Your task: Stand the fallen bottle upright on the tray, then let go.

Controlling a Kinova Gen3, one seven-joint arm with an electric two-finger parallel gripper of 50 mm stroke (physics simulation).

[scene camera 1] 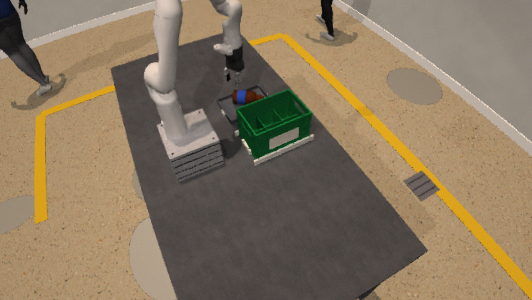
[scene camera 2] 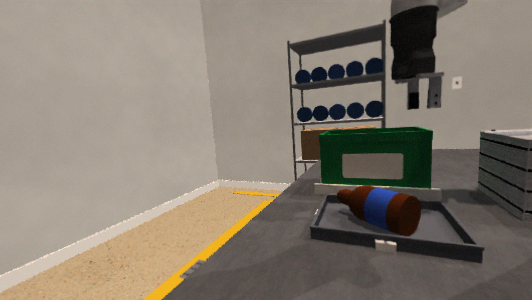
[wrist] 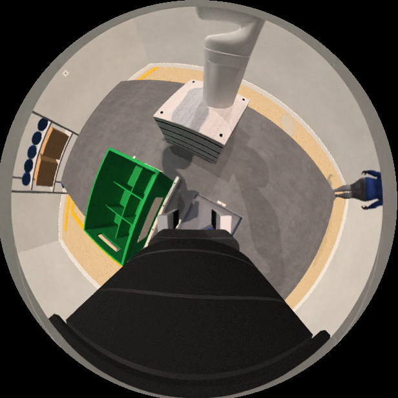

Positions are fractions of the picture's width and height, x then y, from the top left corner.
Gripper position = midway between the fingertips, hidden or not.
Observation:
I see my gripper (scene camera 2: 0.79,0.36).
My gripper is seen too in the wrist view (wrist: 0.49,0.54).

